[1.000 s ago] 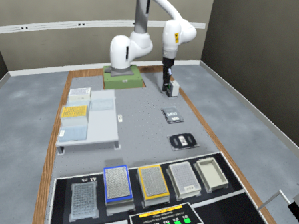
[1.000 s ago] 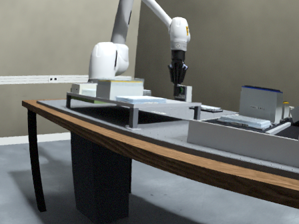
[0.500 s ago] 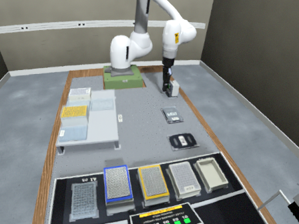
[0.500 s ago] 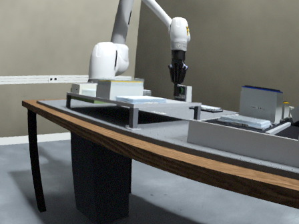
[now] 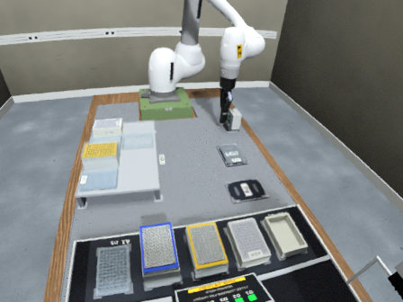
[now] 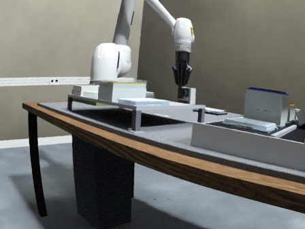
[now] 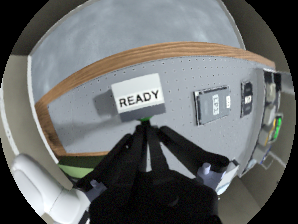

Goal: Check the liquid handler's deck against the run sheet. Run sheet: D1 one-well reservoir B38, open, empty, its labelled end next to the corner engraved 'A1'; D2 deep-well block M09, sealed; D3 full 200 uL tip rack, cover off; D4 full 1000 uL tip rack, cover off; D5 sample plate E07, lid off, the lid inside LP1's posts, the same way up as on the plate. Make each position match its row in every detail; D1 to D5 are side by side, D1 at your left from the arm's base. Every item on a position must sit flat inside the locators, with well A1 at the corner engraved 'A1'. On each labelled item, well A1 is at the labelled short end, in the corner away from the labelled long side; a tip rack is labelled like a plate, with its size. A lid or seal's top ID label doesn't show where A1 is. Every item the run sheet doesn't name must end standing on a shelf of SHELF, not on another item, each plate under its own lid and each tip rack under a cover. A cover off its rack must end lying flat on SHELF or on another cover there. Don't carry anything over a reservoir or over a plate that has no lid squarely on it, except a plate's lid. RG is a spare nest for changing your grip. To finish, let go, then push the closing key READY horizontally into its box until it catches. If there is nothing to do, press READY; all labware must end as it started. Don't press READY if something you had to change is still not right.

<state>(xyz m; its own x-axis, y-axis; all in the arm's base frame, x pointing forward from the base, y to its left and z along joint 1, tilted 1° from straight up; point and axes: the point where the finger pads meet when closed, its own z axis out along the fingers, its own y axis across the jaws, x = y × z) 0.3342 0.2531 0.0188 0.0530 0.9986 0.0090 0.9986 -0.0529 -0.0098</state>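
Now: the ready box 40 mm to the left of my hand and 10 mm below it. Round my hand: cream reservoir: 660 mm ahead, 50 mm to the right, 20 mm below; shelf: 500 mm to the right, 160 mm ahead, 20 mm below; dark nest: 430 mm ahead, 80 mm below, 60 mm to the right.
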